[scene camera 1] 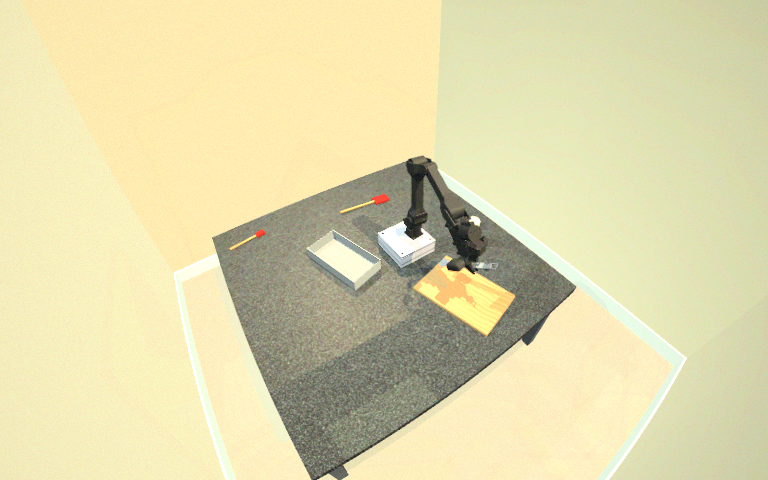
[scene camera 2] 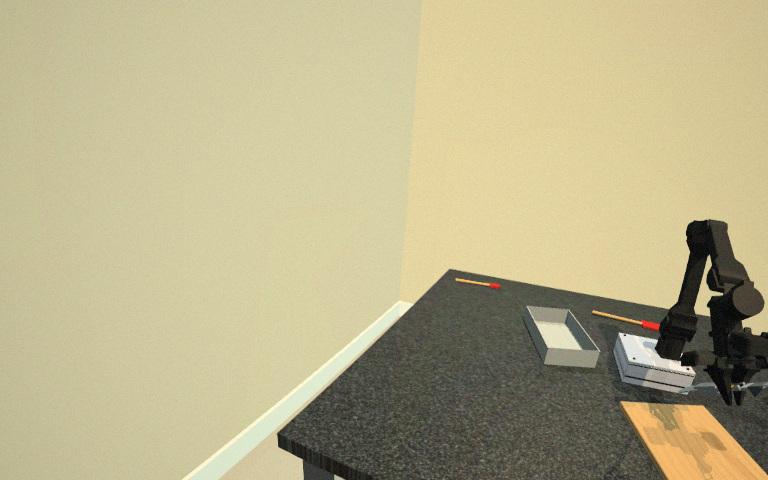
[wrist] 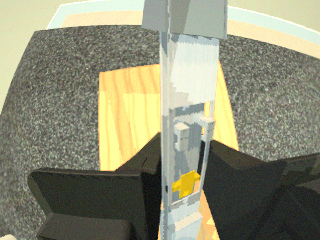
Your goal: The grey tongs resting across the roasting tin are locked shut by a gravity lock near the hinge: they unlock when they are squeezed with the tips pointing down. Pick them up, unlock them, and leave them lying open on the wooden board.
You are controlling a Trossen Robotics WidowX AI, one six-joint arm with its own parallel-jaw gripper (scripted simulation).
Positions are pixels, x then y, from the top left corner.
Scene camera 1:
my gripper: 475, 272
wooden board: 479, 303
grey roasting tin: 353, 265
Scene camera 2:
my gripper: 734, 405
grey roasting tin: 560, 340
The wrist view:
my gripper: 176, 137
